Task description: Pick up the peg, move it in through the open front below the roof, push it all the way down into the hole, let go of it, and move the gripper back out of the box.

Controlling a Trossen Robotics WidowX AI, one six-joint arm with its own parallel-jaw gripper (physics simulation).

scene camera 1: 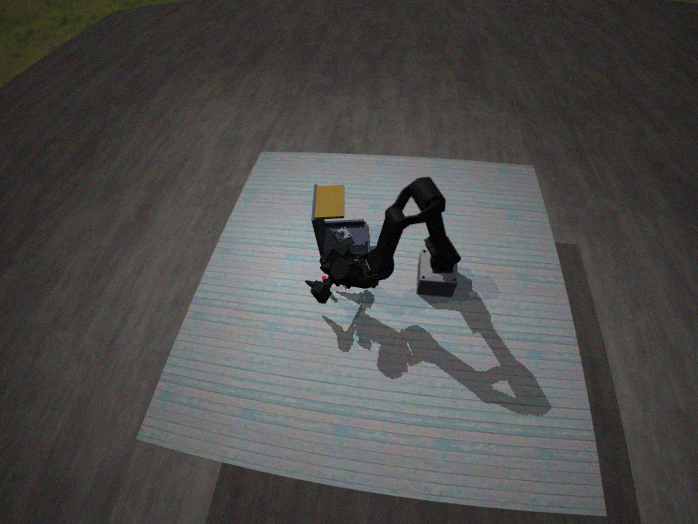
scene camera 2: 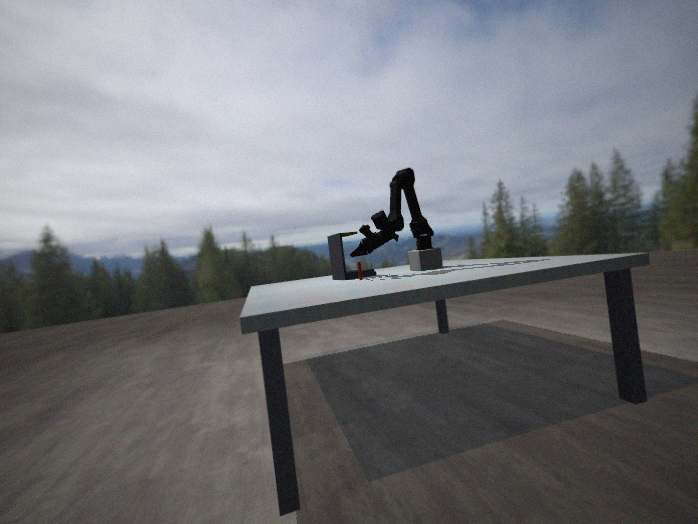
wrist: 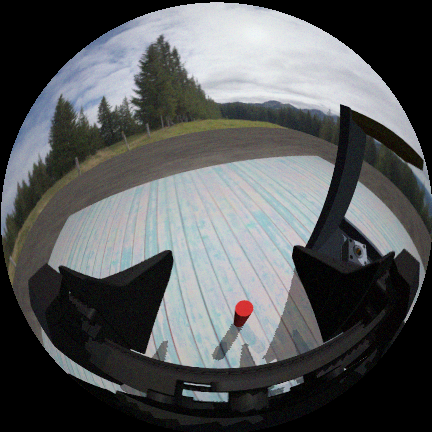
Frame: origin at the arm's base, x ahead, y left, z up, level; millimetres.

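Seen in the pictures: gripper, fingertip midpoint: (scene camera 1: pixel 313 270) (scene camera 2: pixel 350 256) (wrist: pixel 234 255); arm's base, origin of the base link: (scene camera 1: pixel 441 264) (scene camera 2: pixel 425 249).
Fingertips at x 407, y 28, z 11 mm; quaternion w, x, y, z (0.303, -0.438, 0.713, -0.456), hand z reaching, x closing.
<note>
Offsets run from my fingertips to a thing's top centre.
The red peg @[30 mm down, 31 mm back, 7 mm left] (scene camera 1: pixel 324 278) (scene camera 2: pixel 359 271) (wrist: pixel 243 313) stands upright on the table, beside the box. My gripper (scene camera 1: pixel 314 272) (scene camera 2: pixel 352 254) (wrist: pixel 234 255) is open and empty. It is tilted downward, with its fingertips a little above the height of the peg's top in the second scene view. In the wrist view the peg shows low between the two fingers, nearer the right one. The box has a dark wall (scene camera 2: pixel 337 257) (wrist: pixel 345 175) and a yellow roof @[114 mm up, 83 mm back, 194 mm right] (scene camera 1: pixel 329 201) (wrist: pixel 390 140). A grey block with the hole @[69 mm down, 75 mm back, 203 mm right] (scene camera 1: pixel 341 232) (wrist: pixel 358 251) shows inside; the right finger partly covers the box in the wrist view.
The arm's grey base block (scene camera 1: pixel 436 282) (scene camera 2: pixel 425 259) stands on the table (scene camera 1: pixel 281 394) (scene camera 2: pixel 315 307) to the right of the box. The arm arches from it and hides the box's near part in the first scene view. The box wall rises close to the right finger in the wrist view.
</note>
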